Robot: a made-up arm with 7 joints. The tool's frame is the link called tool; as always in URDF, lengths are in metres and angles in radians. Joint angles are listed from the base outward.
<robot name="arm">
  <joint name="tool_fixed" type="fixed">
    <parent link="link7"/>
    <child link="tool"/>
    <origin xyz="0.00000 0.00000 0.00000"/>
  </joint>
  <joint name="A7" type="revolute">
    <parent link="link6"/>
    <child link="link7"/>
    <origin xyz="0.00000 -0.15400 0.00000" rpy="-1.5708 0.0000 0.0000"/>
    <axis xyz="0 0 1"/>
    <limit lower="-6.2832" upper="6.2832"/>
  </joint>
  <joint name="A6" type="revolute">
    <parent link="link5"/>
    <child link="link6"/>
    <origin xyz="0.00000 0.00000 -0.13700" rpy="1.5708 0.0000 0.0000"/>
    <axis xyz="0 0 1"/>
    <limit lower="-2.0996" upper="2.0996"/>
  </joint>
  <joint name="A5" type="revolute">
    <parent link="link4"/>
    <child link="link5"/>
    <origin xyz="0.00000 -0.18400 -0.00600" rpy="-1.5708 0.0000 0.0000"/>
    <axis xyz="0 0 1"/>
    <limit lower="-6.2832" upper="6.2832"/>
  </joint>
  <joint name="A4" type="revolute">
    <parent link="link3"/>
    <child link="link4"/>
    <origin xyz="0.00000 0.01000 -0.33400" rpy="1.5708 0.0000 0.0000"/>
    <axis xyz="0 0 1"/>
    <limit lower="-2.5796" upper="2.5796"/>
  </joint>
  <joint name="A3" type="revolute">
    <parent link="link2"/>
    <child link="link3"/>
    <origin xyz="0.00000 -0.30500 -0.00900" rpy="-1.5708 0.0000 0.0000"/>
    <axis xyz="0 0 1"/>
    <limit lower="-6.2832" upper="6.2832"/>
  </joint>
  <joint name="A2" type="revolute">
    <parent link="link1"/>
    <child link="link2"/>
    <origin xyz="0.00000 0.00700 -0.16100" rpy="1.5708 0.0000 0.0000"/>
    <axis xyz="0 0 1"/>
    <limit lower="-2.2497" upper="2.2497"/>
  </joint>
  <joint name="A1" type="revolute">
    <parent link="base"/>
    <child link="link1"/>
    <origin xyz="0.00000 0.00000 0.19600" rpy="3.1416 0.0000 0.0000"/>
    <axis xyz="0 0 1"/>
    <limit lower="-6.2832" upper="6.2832"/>
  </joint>
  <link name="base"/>
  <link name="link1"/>
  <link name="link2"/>
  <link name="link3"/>
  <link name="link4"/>
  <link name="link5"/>
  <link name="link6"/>
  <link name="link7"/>
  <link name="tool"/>
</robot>
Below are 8 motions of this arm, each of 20 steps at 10 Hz.
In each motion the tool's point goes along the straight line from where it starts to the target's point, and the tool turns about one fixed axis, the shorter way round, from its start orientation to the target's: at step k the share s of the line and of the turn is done. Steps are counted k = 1, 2, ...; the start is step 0. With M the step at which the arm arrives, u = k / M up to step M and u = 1 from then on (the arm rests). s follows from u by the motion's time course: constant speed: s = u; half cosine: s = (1 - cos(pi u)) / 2; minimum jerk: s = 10 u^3 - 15 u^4 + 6 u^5.
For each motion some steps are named. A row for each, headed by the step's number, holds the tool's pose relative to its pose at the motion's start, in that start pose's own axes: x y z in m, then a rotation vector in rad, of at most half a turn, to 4 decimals.
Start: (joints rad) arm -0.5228 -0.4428 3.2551 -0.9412 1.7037 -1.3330 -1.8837
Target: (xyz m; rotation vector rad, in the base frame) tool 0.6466 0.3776 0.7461 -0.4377 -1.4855 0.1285
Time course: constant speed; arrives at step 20
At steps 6, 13, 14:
6: -0.2792 -0.0745 0.1133 0.2393 0.2172 0.4471
13: -0.6048 -0.1613 0.2454 0.5186 0.4707 0.9687
14: -0.6514 -0.1737 0.2643 0.5585 0.5069 1.0432

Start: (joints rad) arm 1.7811 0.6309 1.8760 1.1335 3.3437 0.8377 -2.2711
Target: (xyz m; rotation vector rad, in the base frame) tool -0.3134 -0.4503 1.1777 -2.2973 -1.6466 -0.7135
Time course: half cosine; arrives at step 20
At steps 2, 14, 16, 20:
2: -0.0013 0.0030 0.0001 0.0048 -0.0034 0.0080
14: -0.0430 0.0977 0.0017 0.1562 -0.1111 0.2579
16: -0.0490 0.1113 0.0019 0.1779 -0.1266 0.2939
20: -0.0542 0.1231 0.0021 0.1967 -0.1399 0.3249

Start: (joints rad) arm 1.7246 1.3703 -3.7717 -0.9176 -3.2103 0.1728 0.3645
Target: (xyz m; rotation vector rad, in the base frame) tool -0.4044 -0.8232 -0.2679 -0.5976 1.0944 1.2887
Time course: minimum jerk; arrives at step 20
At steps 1, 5, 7, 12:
1: 0.0004 0.0007 0.0000 0.0009 0.0004 0.0003
5: 0.0402 0.0623 0.0006 0.0771 0.0331 0.0258
7: 0.0913 0.1416 0.0013 0.1750 0.0752 0.0586
12: 0.2650 0.4110 0.0039 0.5081 0.2183 0.1701

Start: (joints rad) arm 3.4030 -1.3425 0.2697 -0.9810 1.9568 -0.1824 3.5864
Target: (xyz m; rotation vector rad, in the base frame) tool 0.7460 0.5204 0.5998 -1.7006 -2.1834 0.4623
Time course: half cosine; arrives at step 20
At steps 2, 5, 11, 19, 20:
2: -0.0050 0.0123 0.0196 -0.0024 -0.0470 0.0237
5: -0.0300 0.0735 0.1171 -0.0146 -0.2812 0.1417
11: -0.1186 0.2903 0.4622 -0.0578 -1.1103 0.5595
19: -0.2038 0.4989 0.7945 -0.0993 -1.9083 0.9617
20: -0.2051 0.5020 0.7994 -0.0999 -1.9202 0.9676

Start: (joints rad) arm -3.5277 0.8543 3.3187 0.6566 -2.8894 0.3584 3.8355
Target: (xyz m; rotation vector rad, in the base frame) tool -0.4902 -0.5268 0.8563 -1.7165 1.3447 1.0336
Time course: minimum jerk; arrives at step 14
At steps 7, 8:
7: 0.0707 0.1522 0.1541 -0.0362 -0.5803 0.4182
8: 0.0894 0.1924 0.1948 -0.0458 -0.7337 0.5287

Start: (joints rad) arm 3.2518 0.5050 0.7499 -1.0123 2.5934 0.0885 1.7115
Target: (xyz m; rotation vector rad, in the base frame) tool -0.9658 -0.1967 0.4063 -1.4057 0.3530 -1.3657
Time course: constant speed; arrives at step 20
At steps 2, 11, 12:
2: 0.0689 0.0318 0.0901 0.1997 0.0407 -0.1569
11: 0.3788 0.1750 0.4954 1.0983 0.2238 -0.8628
12: 0.4132 0.1909 0.5404 1.1982 0.2442 -0.9413

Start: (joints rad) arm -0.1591 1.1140 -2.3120 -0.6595 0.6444 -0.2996 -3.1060
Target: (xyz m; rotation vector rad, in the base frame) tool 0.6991 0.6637 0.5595 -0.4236 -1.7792 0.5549
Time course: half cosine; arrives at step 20
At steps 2, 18, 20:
2: -0.0106 -0.0042 0.0166 0.0243 0.0046 0.0522
18: -0.4224 -0.1675 0.6613 0.9697 0.1824 2.0826
20: -0.4330 -0.1717 0.6779 0.9940 0.1869 2.1349

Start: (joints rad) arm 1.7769 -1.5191 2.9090 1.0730 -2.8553 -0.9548 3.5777
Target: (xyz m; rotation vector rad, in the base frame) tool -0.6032 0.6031 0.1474 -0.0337 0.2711 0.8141
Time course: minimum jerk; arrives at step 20
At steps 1, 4, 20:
1: -0.0002 -0.0008 0.0001 0.0003 0.0003 0.0022
4: -0.0100 -0.0409 0.0040 0.0142 0.0135 0.1108
20: -0.1718 -0.7066 0.0696 0.2456 0.2323 1.9129

